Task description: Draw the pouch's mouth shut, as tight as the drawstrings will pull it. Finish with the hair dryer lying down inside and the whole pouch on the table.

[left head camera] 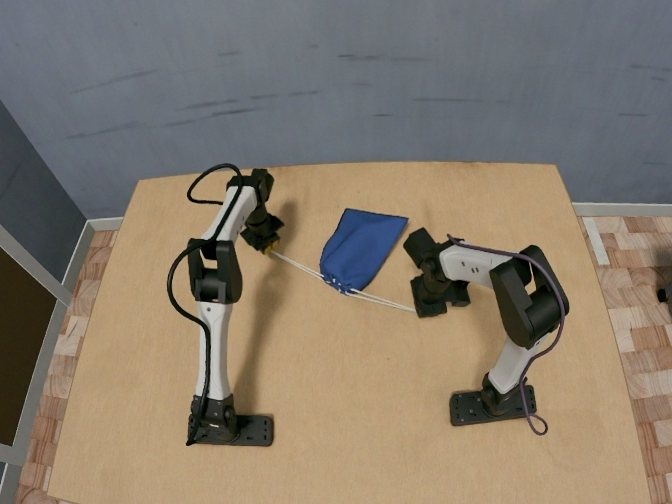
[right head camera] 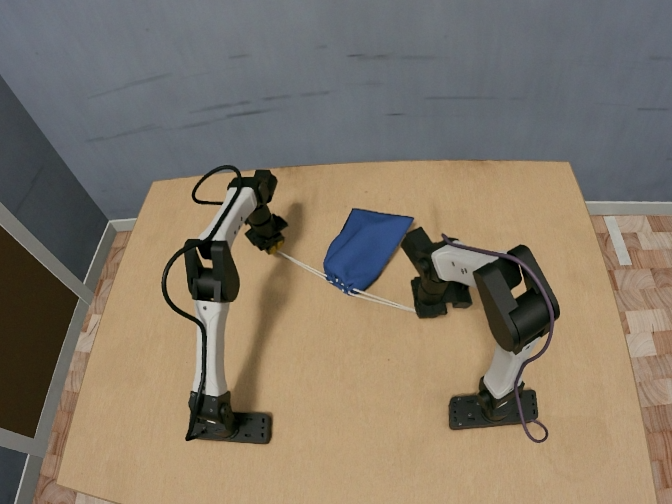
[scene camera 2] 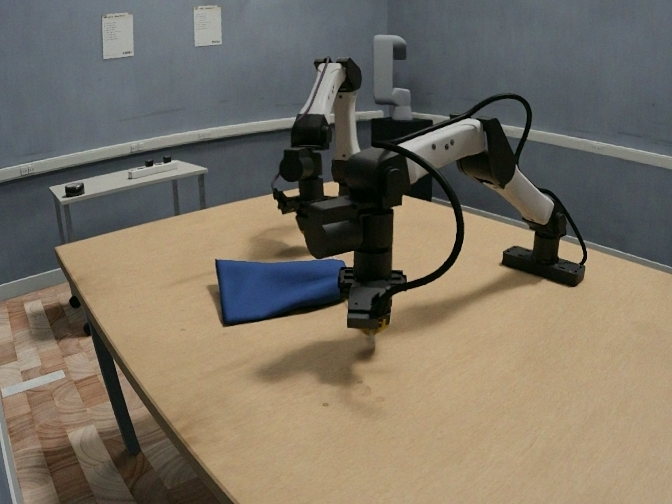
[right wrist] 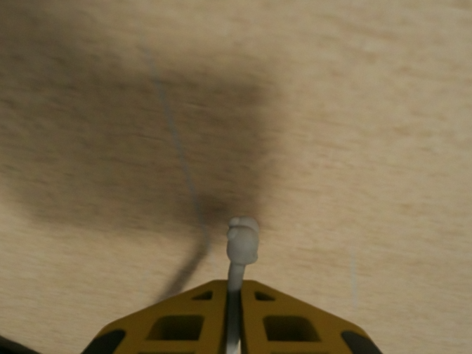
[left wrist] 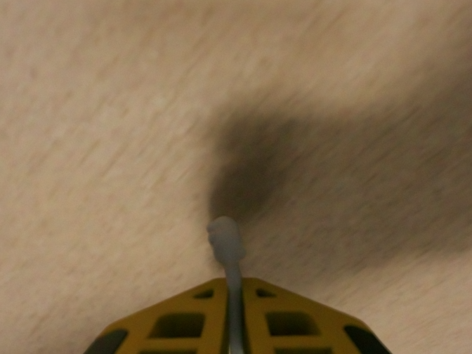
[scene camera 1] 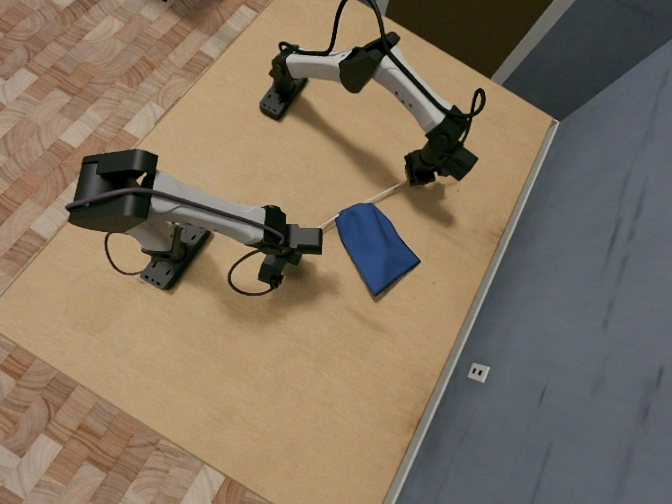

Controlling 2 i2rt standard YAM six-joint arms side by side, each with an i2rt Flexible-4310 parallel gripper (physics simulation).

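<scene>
The blue pouch (left head camera: pixel 360 246) (right head camera: pixel 366 246) (scene camera 1: pixel 378 249) (scene camera 2: pixel 276 287) lies between the grippers, its mouth bunched together at the near end in the head views. My left gripper (left head camera: pixel 270 250) (right head camera: pixel 275 249) (scene camera 2: pixel 374 328) (left wrist: pixel 235 291) is shut on the left drawstring (left head camera: pixel 297 264) (right head camera: pixel 303 266) (scene camera 1: pixel 386 193) (left wrist: pixel 226 242), its knotted end past the fingertips. My right gripper (right wrist: pixel 234 293) is shut on the right drawstring (left head camera: pixel 385 301) (right head camera: pixel 384 301) (scene camera 1: pixel 328 221) (right wrist: pixel 243 242), just above the table. Both drawstrings run straight from the mouth to the grippers. The hair dryer does not show; the pouch cloth hides its inside.
The wooden table (left head camera: pixel 347 423) (right head camera: pixel 347 423) (scene camera 1: pixel 217 390) (scene camera 2: pixel 515 390) carries both arm bases. A wall (left head camera: pixel 336 81) stands behind its far edge in the head views. A white side table (scene camera 2: pixel 108 184) stands apart at the back left of scene camera 2.
</scene>
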